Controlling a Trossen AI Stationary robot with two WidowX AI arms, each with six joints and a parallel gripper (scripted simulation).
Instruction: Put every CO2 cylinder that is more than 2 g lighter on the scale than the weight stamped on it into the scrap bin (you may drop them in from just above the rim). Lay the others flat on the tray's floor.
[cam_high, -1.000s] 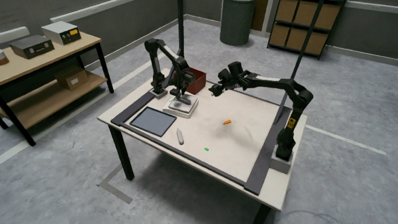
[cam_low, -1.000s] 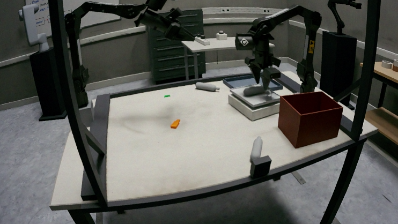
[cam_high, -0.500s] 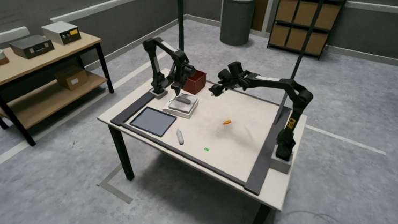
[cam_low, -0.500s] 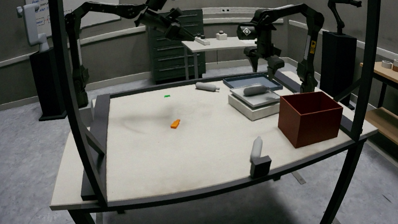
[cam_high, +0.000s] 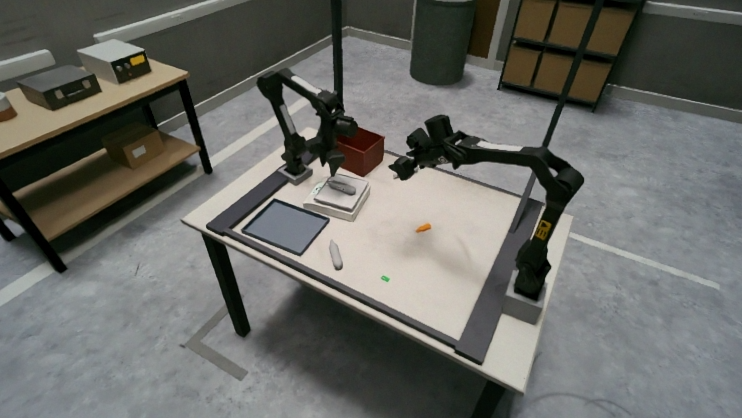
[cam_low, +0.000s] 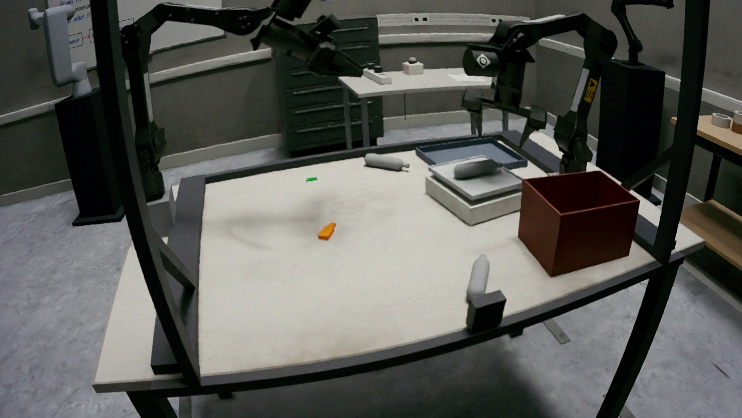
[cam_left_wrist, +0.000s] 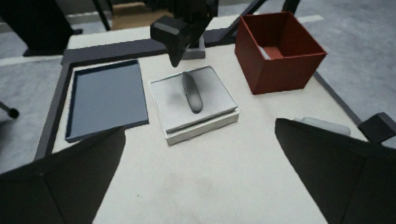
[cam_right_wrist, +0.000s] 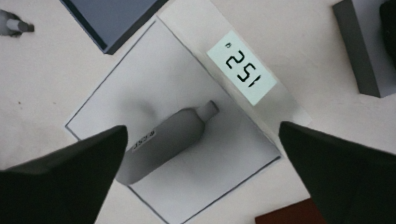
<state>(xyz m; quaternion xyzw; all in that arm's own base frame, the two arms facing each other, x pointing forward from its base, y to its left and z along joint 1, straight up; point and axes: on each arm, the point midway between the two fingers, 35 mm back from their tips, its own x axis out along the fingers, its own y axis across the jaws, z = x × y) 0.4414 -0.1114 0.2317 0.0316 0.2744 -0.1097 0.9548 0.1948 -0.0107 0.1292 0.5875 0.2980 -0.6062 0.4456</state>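
My right hand is 22 cm short of the blue-grey tray and 15 cm above it. The rest, counted from my right hand: small green piece: 41 cm to the left, 18 cm ahead, 16 cm below; then red scrap bin: 24 cm behind, 13 cm below, 8 cm to the right; then small orange piece: 37 cm to the left, 16 cm below, 8 cm behind.
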